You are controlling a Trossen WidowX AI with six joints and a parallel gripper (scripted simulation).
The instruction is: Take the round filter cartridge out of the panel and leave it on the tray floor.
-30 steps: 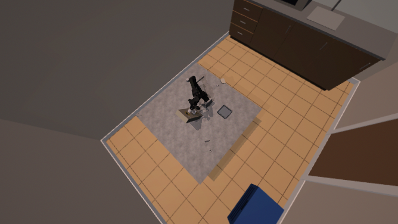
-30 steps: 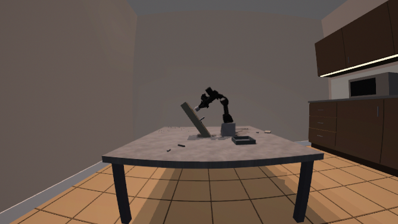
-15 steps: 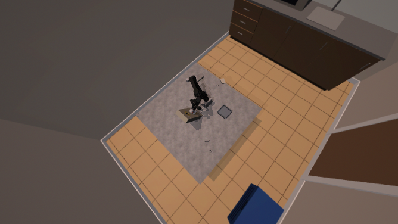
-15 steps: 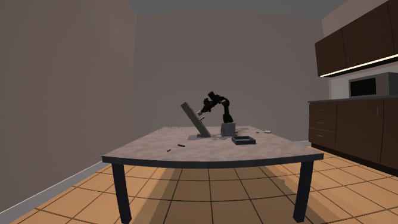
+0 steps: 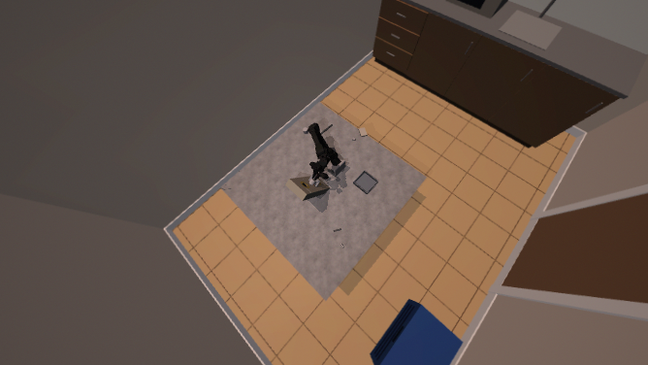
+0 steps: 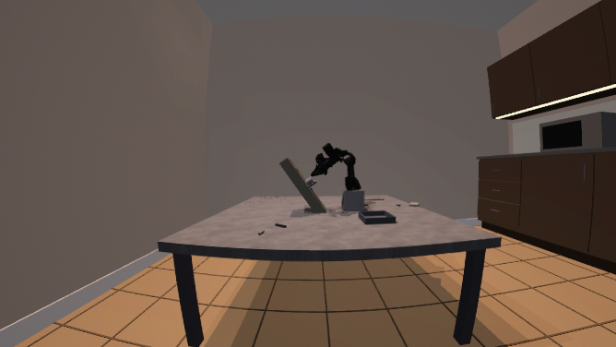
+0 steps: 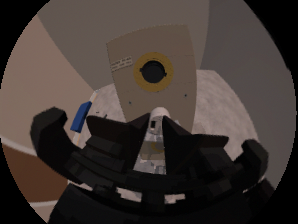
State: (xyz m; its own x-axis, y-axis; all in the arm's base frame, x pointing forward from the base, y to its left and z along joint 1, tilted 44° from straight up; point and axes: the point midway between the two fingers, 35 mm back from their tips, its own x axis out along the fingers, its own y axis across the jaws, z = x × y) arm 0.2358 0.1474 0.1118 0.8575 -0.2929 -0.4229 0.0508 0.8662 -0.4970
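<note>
My gripper tip is now 3 cm above the round filter cartridge and 1 cm short of it. Round my gripper tip: dark square tray: 36 cm behind, 25 cm to the left, 21 cm below; tan service panel: 5 cm below, 5 cm ahead; small tan block: 72 cm behind, 21 cm below, 14 cm to the right.
</note>
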